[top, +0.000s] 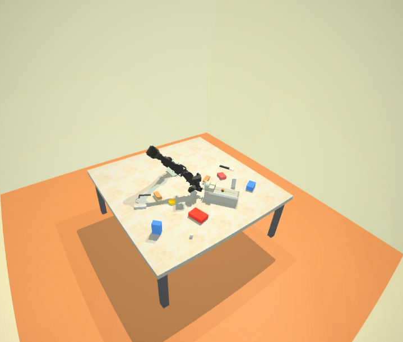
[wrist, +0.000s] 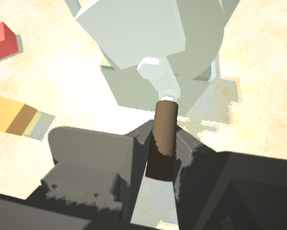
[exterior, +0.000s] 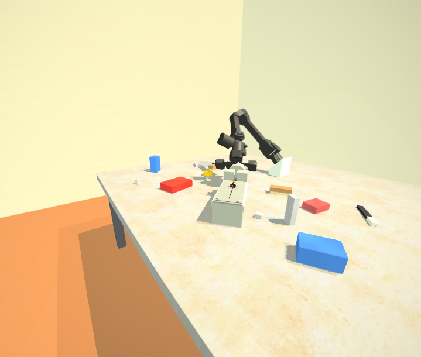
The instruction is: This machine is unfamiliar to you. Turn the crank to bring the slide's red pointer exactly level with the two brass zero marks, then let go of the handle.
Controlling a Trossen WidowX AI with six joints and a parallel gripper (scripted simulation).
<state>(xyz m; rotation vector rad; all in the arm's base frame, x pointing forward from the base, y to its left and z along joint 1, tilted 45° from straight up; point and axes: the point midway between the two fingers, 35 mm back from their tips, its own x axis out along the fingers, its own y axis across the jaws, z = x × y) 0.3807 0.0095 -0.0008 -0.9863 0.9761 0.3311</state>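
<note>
Right now the crank is 40 mm above my gripper tip. Round my gripper tip: brown crank handle: 10 mm behind, 10 mm to the right, 30 mm above; red pointer: 120 mm ahead, 110 mm to the left, 40 mm above; yellow disc: 40 mm behind, 240 mm to the right, 30 mm below.
</note>
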